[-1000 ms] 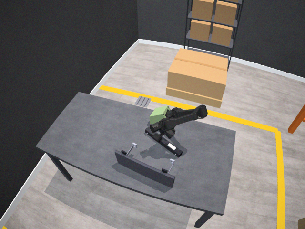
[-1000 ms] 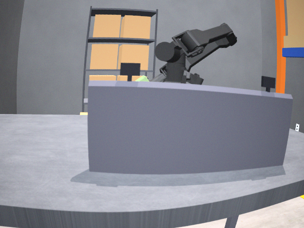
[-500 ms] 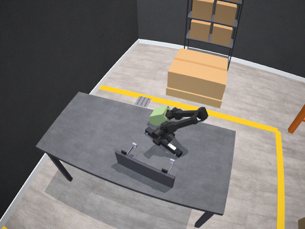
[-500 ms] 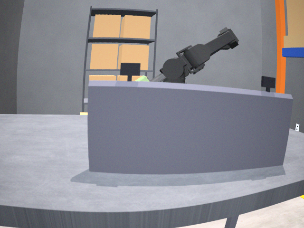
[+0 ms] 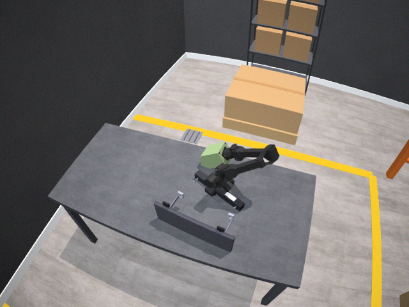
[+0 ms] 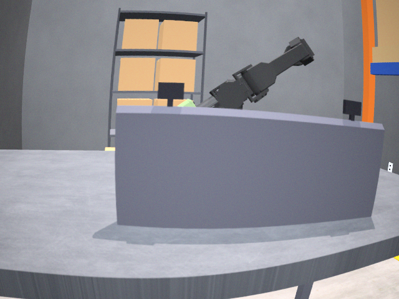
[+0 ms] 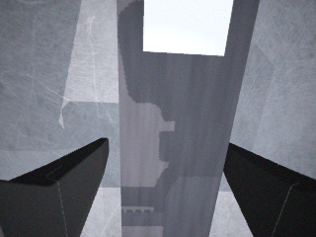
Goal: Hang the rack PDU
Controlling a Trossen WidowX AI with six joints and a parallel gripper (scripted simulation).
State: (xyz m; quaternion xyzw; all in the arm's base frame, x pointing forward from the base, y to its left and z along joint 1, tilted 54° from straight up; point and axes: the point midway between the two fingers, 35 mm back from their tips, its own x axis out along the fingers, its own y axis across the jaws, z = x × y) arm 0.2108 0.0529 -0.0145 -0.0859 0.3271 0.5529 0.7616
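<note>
Right now the rack PDU is 20 mm to the right of my hand and 10 mm below it. From my hand the other things lie so: grey panel: 310 mm ahead, 40 mm to the right, 40 mm above.
</note>
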